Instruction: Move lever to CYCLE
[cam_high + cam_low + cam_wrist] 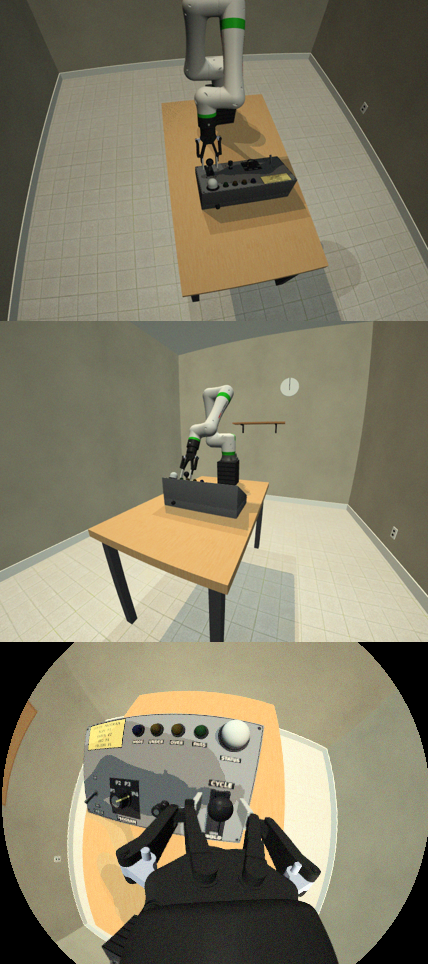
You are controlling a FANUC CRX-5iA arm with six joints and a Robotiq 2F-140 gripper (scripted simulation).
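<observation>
My gripper is now 40 mm above the lever. From my hand the other things lie so: dark grey console: 10 mm ahead, 180 mm to the left, 80 mm below; black rotary selector: 30 mm behind, 230 mm to the left, 60 mm below; small black toggle: 30 mm behind, 120 mm to the left, 60 mm below.
</observation>
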